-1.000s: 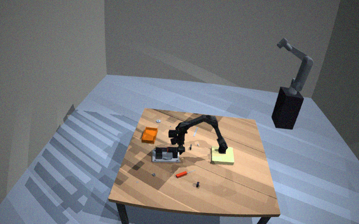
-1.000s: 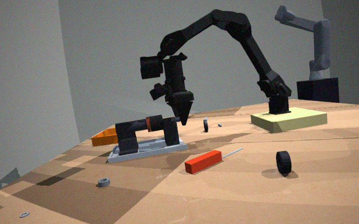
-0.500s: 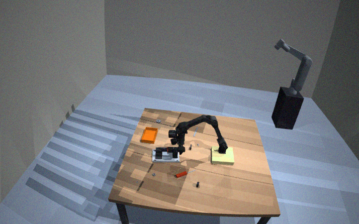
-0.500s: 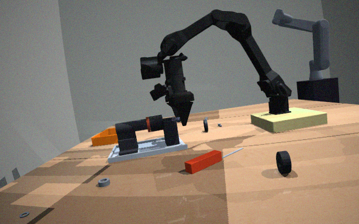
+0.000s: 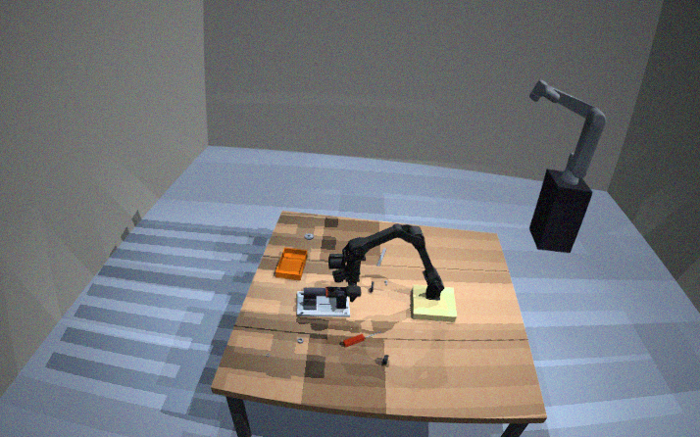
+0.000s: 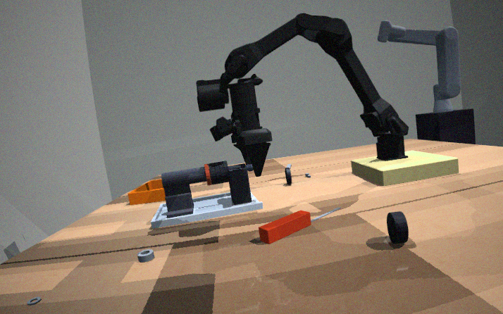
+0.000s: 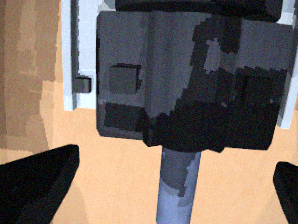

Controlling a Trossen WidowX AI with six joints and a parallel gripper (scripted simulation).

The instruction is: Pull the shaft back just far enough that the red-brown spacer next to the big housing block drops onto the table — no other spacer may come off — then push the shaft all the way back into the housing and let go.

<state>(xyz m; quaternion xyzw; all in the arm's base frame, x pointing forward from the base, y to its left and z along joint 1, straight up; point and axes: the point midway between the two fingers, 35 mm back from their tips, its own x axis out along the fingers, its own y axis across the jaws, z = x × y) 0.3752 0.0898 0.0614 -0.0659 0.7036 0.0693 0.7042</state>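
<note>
Now: gripper tip 8 cm short of the shaft, 1 cm to the right of it and 2 cm below it. The rest, counted from my gripper tip: orange tray 31 cm ahead, 22 cm to the right, 5 cm below; red-brown spacer 10 cm ahead, 2 cm to the left, 2 cm above; dark spacer 8 cm ahead, 2 cm to the left, 2 cm above.
</note>
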